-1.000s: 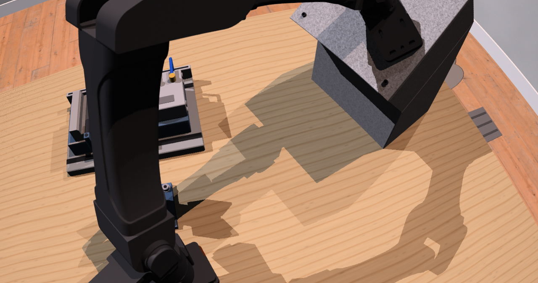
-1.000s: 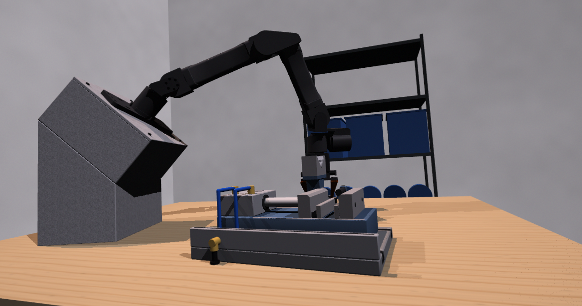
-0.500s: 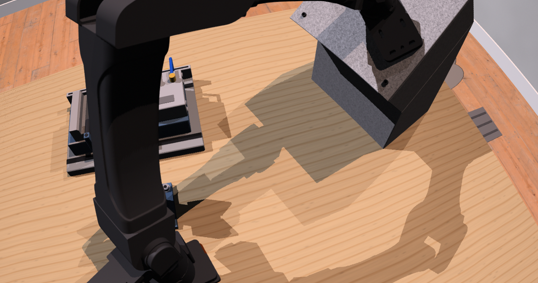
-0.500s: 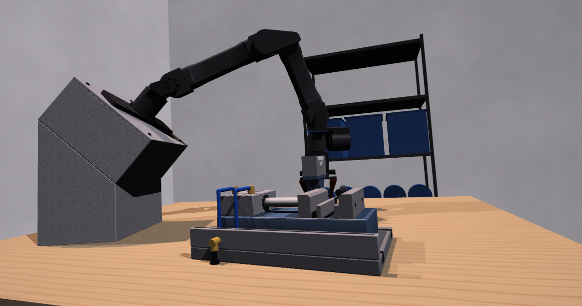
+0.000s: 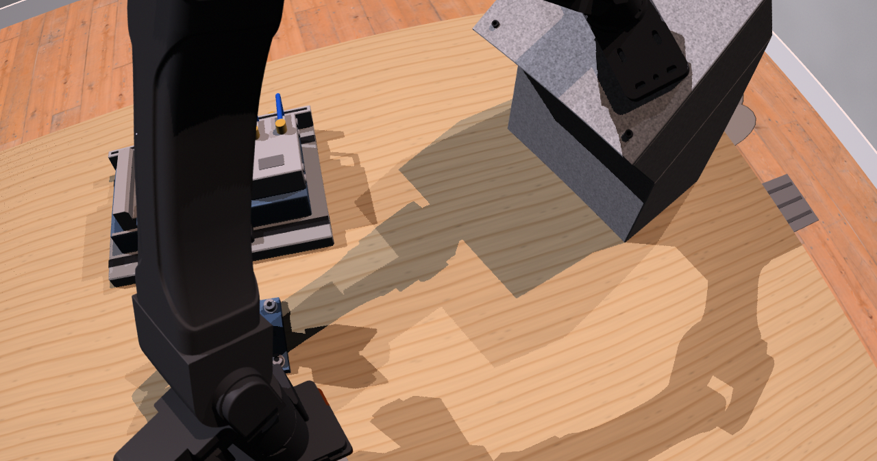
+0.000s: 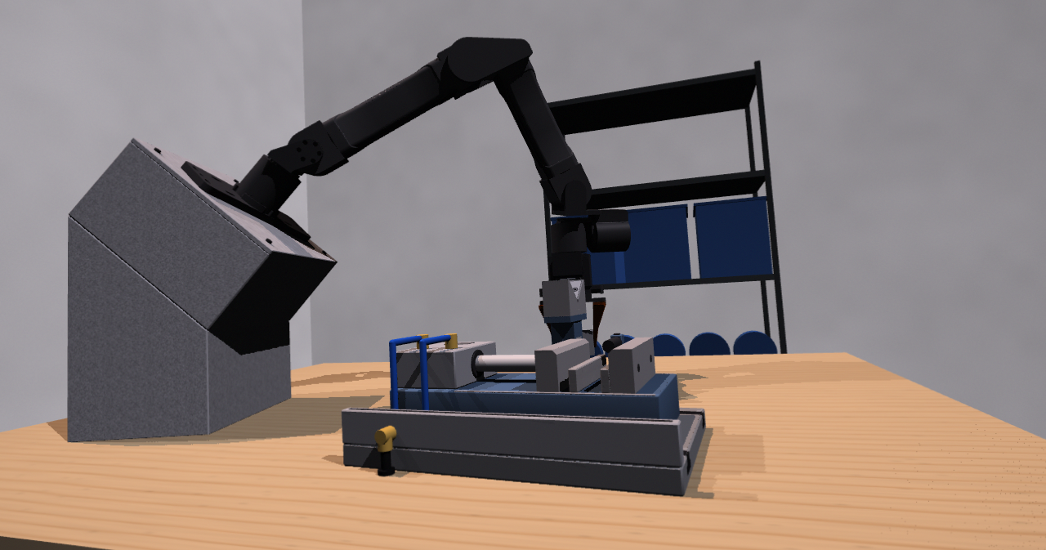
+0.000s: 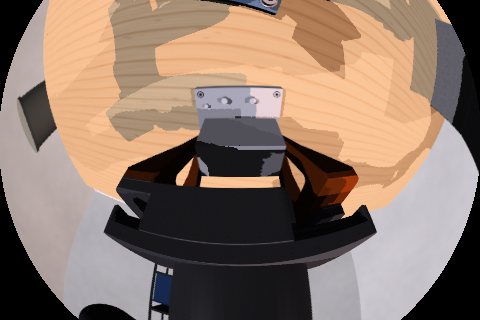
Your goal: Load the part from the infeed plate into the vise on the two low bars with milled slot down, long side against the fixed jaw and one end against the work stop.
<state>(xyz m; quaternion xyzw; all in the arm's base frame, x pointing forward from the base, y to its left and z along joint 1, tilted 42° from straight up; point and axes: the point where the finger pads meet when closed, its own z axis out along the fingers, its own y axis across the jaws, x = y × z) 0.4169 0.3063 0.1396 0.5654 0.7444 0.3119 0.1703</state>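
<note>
My gripper is now 60 mm above the infeed plate and 10 mm to the right of it. Also, from my hand: cylinder rod: 340 mm to the right, 90 mm ahead, 20 mm above; then grey part: 10 mm to the left; then work stop rod: 290 mm to the right, 180 mm ahead, 30 mm above.
</note>
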